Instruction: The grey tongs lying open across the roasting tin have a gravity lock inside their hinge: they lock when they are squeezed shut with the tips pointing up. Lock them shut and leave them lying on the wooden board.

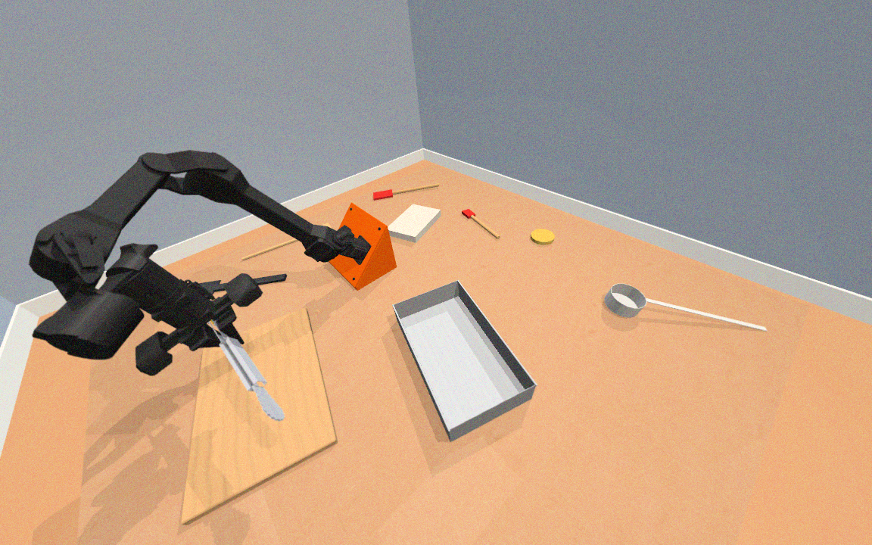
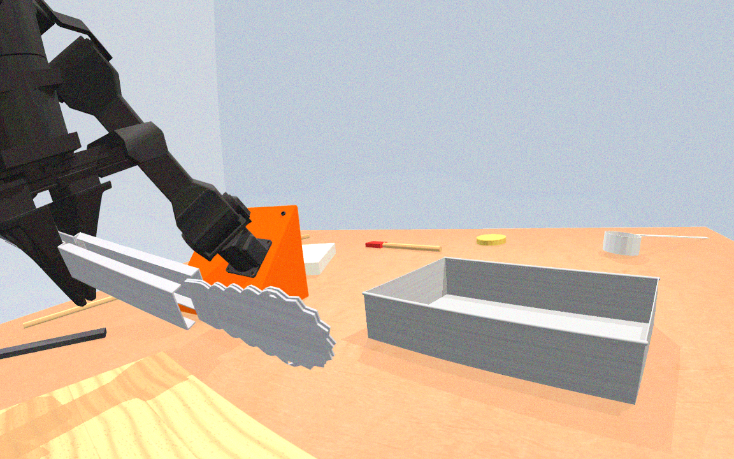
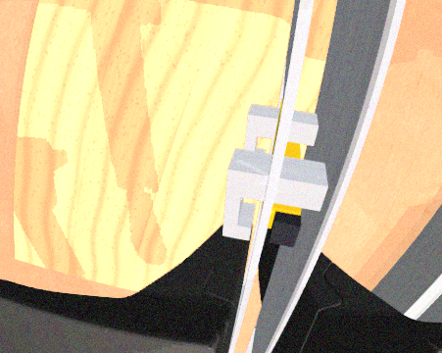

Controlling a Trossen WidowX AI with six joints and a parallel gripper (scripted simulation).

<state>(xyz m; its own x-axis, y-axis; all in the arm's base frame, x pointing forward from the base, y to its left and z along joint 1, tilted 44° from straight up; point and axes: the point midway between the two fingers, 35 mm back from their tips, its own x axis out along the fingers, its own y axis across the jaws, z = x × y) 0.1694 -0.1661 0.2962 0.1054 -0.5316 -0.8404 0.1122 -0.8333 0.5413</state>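
The wooden board is 130 mm below my gripper tip, 30 mm to the right of it and 10 mm ahead of it. Round my gripper tip: grey roasting tin (330 mm to the left, 210 mm ahead, 110 mm below); black flat tool (410 mm behind, 130 mm below, 40 mm to the right); white block (560 mm to the left, 280 mm behind, 120 mm below).
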